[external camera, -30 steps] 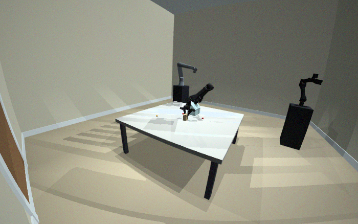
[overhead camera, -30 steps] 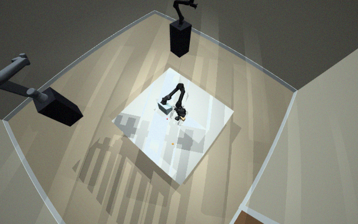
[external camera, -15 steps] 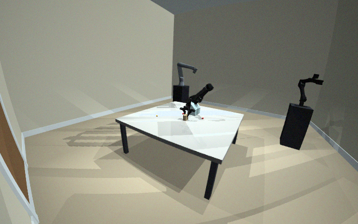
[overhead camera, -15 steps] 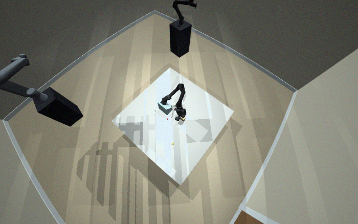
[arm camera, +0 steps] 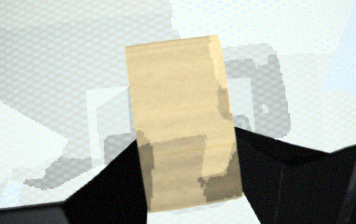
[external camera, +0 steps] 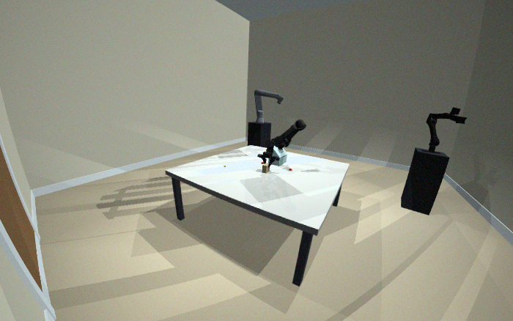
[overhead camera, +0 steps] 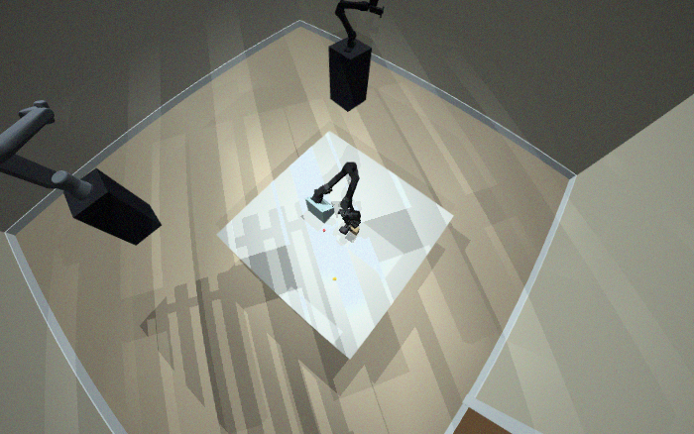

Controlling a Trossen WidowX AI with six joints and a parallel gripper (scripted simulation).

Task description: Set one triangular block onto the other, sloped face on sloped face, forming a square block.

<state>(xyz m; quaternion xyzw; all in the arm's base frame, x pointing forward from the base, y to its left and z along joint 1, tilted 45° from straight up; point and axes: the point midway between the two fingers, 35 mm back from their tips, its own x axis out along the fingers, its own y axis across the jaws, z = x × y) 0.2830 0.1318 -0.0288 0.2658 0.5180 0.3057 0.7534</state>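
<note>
My gripper tip is 10 mm below the tan block and 10 mm past it. From my gripper tip the other things lie so: red cube 160 mm to the right, 140 mm behind, 30 mm below; then orange cube 340 mm to the right, 170 mm ahead, 30 mm below.
</note>
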